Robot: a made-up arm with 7 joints. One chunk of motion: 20 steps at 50 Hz.
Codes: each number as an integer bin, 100 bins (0 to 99) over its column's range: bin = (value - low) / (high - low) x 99, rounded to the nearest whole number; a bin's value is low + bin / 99 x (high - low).
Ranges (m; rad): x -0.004..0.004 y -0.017..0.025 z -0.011..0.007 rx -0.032..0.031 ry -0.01..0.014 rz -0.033..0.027
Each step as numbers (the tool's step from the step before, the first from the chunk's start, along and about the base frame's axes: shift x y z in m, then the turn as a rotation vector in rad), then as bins.
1 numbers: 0.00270 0.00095 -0.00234 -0.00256 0.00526 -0.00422
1 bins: 83 42 48 46 63 47
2 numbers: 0.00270 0.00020 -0.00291 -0.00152 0.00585 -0.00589
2 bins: 83 41 44 48 65 45
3 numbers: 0.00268 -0.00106 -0.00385 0.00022 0.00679 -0.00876
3 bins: 83 38 39 51 69 40
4 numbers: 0.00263 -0.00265 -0.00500 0.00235 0.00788 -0.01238
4 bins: 82 34 33 54 74 34
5 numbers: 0.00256 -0.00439 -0.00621 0.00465 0.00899 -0.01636
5 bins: 81 30 26 58 78 27
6 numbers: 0.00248 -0.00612 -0.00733 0.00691 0.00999 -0.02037
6 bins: 80 26 20 61 82 21
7 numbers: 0.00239 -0.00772 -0.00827 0.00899 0.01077 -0.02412
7 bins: 79 22 15 64 86 15
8 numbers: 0.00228 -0.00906 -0.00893 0.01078 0.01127 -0.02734
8 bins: 78 19 11 67 88 9
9 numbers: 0.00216 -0.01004 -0.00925 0.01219 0.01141 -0.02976
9 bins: 76 16 10 69 88 5
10 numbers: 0.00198 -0.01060 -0.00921 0.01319 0.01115 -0.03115
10 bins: 74 15 10 71 87 3
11 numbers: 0.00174 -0.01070 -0.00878 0.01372 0.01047 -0.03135
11 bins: 71 15 12 72 84 3
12 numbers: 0.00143 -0.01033 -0.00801 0.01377 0.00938 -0.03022
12 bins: 67 16 16 72 80 5
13 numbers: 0.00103 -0.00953 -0.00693 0.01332 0.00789 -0.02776
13 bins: 62 18 22 71 74 9
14 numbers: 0.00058 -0.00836 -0.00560 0.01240 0.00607 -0.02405
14 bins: 57 20 30 70 66 15
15 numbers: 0.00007 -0.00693 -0.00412 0.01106 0.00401 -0.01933
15 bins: 50 24 38 68 58 23
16 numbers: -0.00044 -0.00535 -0.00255 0.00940 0.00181 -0.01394
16 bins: 44 27 46 65 49 31
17 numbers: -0.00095 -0.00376 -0.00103 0.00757 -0.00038 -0.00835
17 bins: 38 31 55 62 40 41
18 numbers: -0.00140 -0.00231 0.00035 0.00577 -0.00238 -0.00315
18 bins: 32 35 62 59 31 49
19 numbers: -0.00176 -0.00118 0.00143 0.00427 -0.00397 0.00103
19 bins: 28 37 68 57 25 56
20 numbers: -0.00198 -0.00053 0.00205 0.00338 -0.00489 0.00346
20 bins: 25 39 72 56 21 60
